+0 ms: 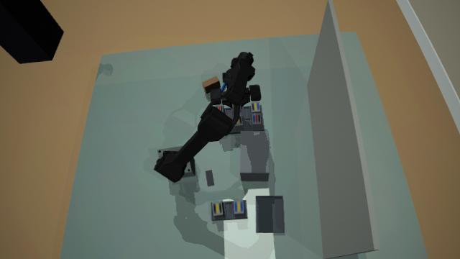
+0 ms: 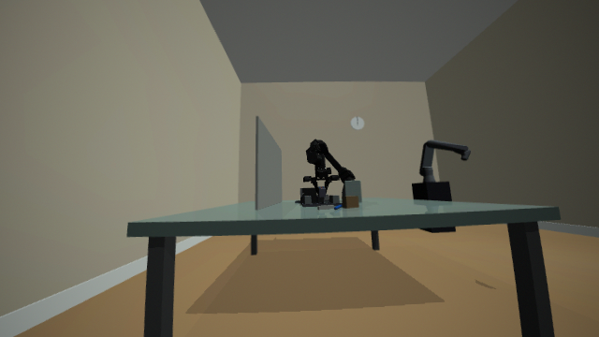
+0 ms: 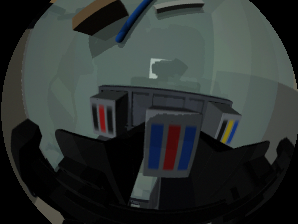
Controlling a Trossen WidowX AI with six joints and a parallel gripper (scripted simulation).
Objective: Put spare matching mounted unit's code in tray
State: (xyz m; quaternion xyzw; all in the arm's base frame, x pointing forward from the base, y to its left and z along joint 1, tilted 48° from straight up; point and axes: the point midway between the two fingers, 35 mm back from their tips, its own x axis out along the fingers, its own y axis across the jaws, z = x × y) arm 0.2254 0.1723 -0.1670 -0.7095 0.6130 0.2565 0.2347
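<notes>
The dark tray is 41 cm to the right of my gripper tip, 11 cm ahead of it and 5 cm below it. From my gripper tip the other things lie so: grey mounted unit 20 cm to the right, 7 cm ahead, 1 cm below; then spare 3 cm above; then brown block 14 cm to the left, 11 cm behind, 3 cm below.
</notes>
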